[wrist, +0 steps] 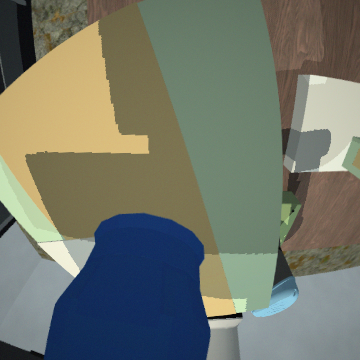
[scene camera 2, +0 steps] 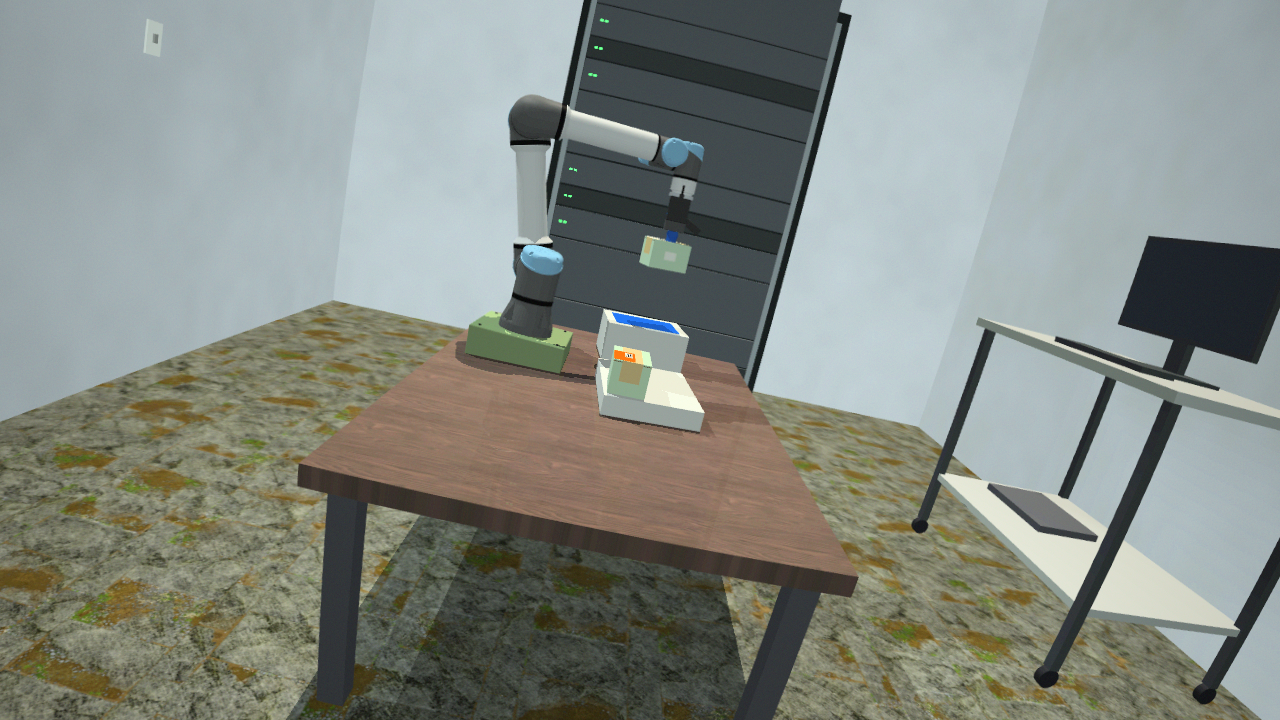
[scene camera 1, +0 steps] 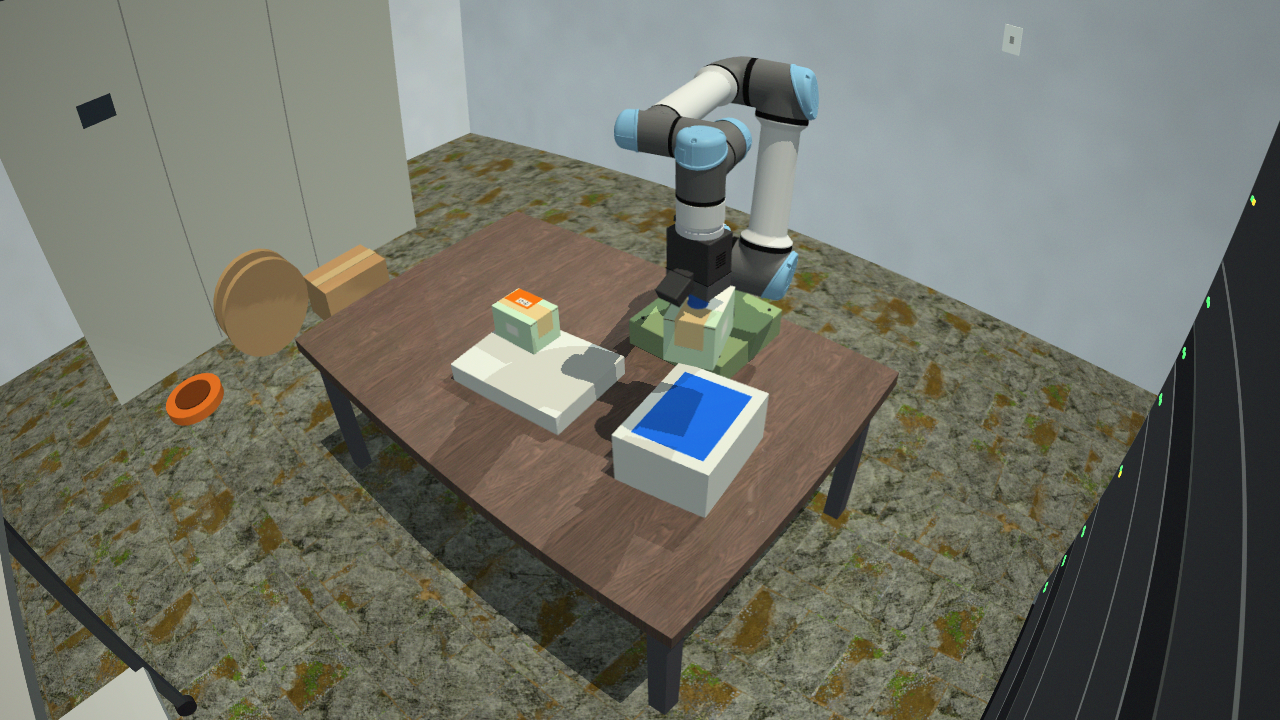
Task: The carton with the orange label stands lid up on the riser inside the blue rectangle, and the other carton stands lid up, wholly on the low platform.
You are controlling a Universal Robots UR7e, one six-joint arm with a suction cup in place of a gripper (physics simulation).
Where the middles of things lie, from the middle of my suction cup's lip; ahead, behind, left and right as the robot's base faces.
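Looking at the white riser (scene camera 2: 666, 342), I find it 340 mm below my suction cup, 10 mm to the right of it and 20 mm behind it. The low white platform (scene camera 1: 552, 388) is here too: 370 mm below my suction cup, 30 mm behind it and 440 mm to the right of it.
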